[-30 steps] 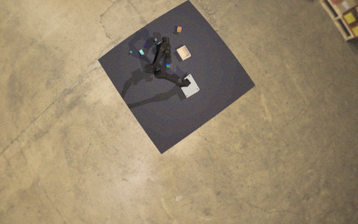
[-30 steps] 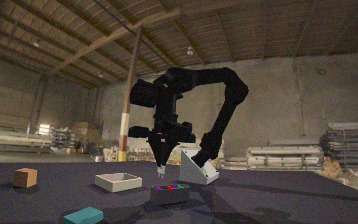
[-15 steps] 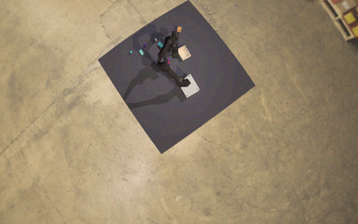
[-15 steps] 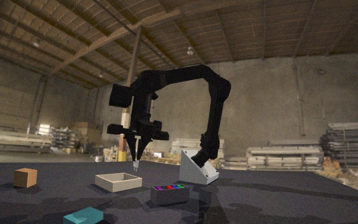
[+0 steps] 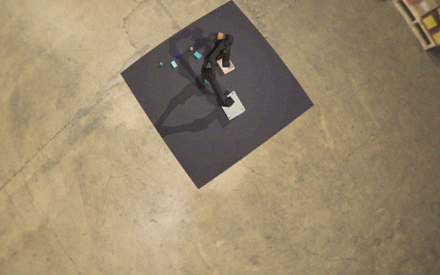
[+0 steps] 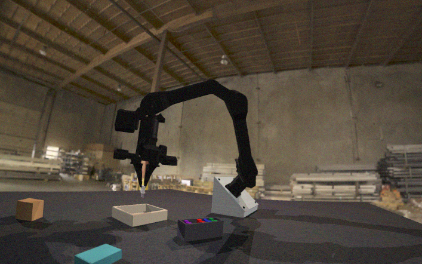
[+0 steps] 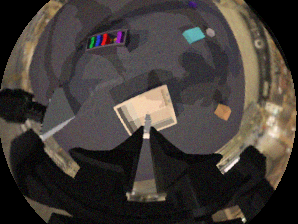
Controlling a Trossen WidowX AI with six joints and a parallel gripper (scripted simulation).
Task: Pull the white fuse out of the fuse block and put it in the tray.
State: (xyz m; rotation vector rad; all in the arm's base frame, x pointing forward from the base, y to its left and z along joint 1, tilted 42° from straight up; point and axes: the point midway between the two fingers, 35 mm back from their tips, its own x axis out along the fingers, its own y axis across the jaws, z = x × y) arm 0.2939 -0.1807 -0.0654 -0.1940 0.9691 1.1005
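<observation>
Right now the beige tray is 9 cm below my gripper tip and 1 cm to the right of it. Also, from my gripper tip: white fuse: 1 cm below.
</observation>
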